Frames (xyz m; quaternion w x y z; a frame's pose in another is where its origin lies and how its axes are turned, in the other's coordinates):
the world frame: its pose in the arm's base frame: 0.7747 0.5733 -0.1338 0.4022 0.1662 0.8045 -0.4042
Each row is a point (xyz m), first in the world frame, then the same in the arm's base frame.
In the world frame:
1: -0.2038 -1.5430 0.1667
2: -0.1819 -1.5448 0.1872
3: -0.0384 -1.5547 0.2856
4: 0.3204 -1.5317 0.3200
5: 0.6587 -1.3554 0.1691
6: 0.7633 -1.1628 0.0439
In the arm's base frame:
1: 0.0725 -0.4992 0.7644
2: 0.0683 -0.5177 0.7410
3: 0.0238 -0.6092 0.5996
4: -0.1679 -0.6427 0.2953
5: -0.3509 -0.4349 -0.0074
6: -0.3660 -0.2238 -0.1449

